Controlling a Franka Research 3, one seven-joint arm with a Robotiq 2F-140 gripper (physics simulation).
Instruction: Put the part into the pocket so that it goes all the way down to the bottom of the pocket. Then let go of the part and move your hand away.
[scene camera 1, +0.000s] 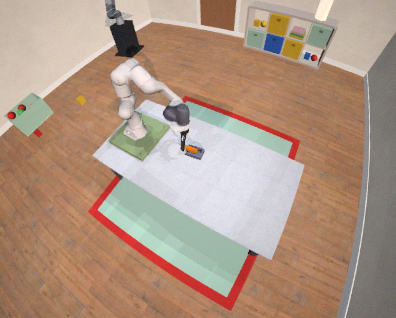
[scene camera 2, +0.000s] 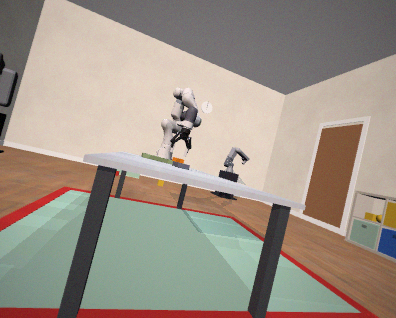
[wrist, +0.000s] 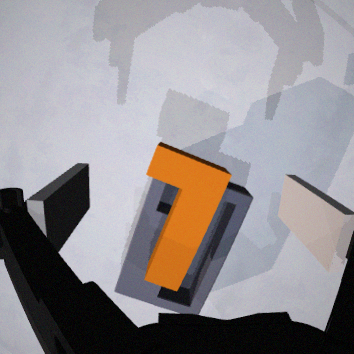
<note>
The gripper is open, holding nothing. Also in view: an orange L-shaped part.
</note>
